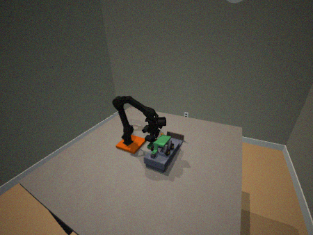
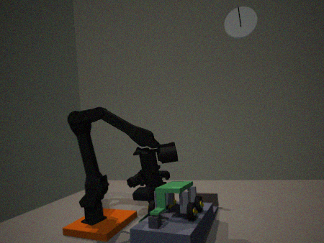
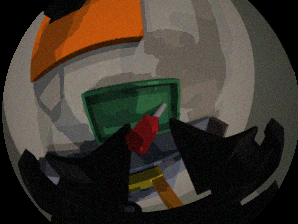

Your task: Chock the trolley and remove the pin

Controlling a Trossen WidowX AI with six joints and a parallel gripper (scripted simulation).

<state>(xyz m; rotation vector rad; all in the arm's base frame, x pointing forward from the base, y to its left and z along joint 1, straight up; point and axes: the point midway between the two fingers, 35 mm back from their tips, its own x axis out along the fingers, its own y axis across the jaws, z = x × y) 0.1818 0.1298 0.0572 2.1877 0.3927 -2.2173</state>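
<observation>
My gripper tip is now right at the red-headed stop pin. Also, from my gripper tip: green tray (10 mm to the right, 50 mm below); grey ramp (140 mm ahead, 80 mm to the right); yellow chock (70 mm ahead, 10 mm to the right, 40 mm above).
</observation>
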